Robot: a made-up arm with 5 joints.
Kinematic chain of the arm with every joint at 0, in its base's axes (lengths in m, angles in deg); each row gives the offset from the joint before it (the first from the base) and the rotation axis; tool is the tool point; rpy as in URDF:
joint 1: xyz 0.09 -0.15 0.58 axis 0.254 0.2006 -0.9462
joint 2: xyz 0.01 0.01 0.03 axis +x
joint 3: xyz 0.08 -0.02 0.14 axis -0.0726 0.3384 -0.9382
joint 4: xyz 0.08 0.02 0 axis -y
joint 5: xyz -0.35 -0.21 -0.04 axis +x
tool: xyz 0.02 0.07 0.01 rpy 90 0 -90
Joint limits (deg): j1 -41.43..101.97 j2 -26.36..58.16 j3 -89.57..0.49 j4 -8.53..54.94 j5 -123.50..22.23
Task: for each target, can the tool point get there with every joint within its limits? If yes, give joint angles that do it. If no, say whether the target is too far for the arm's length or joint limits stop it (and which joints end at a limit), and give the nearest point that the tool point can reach.
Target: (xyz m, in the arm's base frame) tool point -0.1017 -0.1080 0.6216
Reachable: yes | joints 71.45 6.64 -7.71 10.39 -26.51
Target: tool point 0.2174 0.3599 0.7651
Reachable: no: joint limits stop it (at a limit: joint 1, joint 2, joint 3, joint 4) | nearest point 0.2829 0.1987 0.6032 | short by 0.238 m
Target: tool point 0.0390 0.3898 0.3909
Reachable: no: joint limits stop it (at a limit: joint 1, joint 2, joint 3, joint 5) | nearest point 0.0164 0.0771 0.4948 | short by 0.330 m
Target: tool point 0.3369 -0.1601 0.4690
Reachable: yes | joints -10.56 13.07 -71.35 45.06 -20.76
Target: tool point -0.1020 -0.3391 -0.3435
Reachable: no: too far | nearest point -0.0498 -0.2823 0.2622 | short by 0.611 m
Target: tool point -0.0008 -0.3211 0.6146
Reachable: yes | joints 12.68 -17.39 -18.11 24.89 1.16
